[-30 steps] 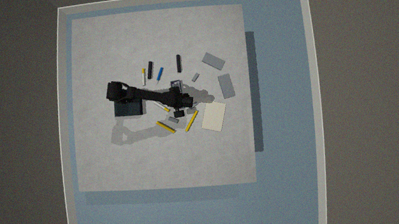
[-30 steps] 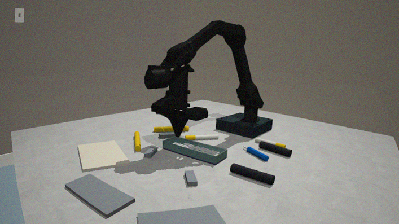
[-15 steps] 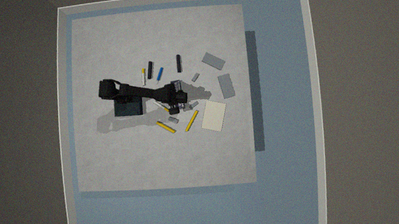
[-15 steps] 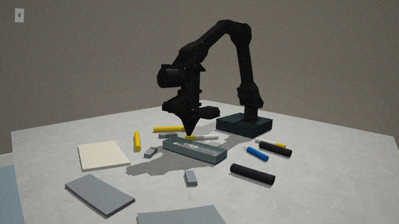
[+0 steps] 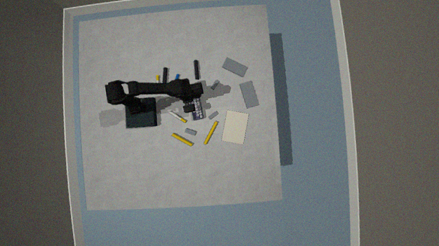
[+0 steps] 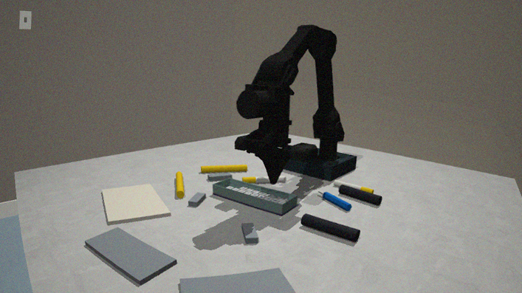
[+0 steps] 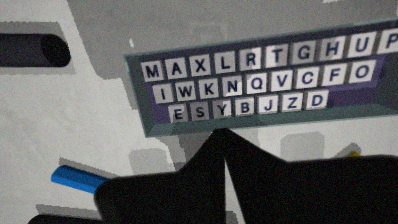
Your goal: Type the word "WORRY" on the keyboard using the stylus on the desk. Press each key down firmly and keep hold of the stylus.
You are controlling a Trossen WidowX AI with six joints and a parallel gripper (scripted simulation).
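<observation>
My gripper tip is 100 mm to the right of the blue stylus, 90 mm past it and 30 mm above it. Round my gripper tip: cream notepad: 240 mm ahead, 230 mm to the right, 40 mm below.
</observation>
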